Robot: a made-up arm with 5 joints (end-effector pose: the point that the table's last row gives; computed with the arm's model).
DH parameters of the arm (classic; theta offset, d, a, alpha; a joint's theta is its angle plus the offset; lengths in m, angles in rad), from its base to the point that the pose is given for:
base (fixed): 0 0.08 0 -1.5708
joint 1: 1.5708 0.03 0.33 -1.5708
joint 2: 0 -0.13 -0.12 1.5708
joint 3: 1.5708 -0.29 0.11 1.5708
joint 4: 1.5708 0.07 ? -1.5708
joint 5: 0 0.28 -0.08 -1.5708
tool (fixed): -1.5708 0.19 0 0
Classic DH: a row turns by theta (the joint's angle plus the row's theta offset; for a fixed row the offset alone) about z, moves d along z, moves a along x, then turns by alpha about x.
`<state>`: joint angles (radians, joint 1 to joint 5).
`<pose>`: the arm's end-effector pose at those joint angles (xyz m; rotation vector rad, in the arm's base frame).
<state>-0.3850 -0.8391 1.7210 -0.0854 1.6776</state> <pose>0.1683 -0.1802 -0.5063 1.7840 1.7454 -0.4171</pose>
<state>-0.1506 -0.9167 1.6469 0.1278 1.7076</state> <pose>0.0436 -0.1957 -0.5850 1.7973 1.7280 -0.7358</pose>
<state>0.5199 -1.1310 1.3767 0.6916 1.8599</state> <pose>-0.4389 -0.2022 -0.5780 1.6371 1.4980 -1.8028</pose>
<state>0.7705 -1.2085 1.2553 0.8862 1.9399</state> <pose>-0.6191 -0.1845 -0.4667 1.4419 1.3007 -2.2319</pose>
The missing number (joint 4, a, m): 0.1
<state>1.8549 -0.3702 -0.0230 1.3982 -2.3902</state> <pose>-0.6218 -0.4409 -0.1087 1.3323 -1.9234 -1.1863</pose>
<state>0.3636 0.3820 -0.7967 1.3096 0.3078</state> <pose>0.0186 -0.4496 0.0763 0.2749 -0.7209 -0.9711</pose>
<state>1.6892 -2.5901 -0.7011 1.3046 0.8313</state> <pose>-0.6673 0.5088 0.1258 -0.1072 0.1416 2.3020</pose>
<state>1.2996 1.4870 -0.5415 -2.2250 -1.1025</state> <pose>-0.2042 -0.0327 0.3491 -0.4330 0.0886 -2.8654</pose>
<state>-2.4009 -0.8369 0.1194 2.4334 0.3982</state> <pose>0.4913 -0.4371 0.3029 2.3723 -0.5571 -0.4852</pose>
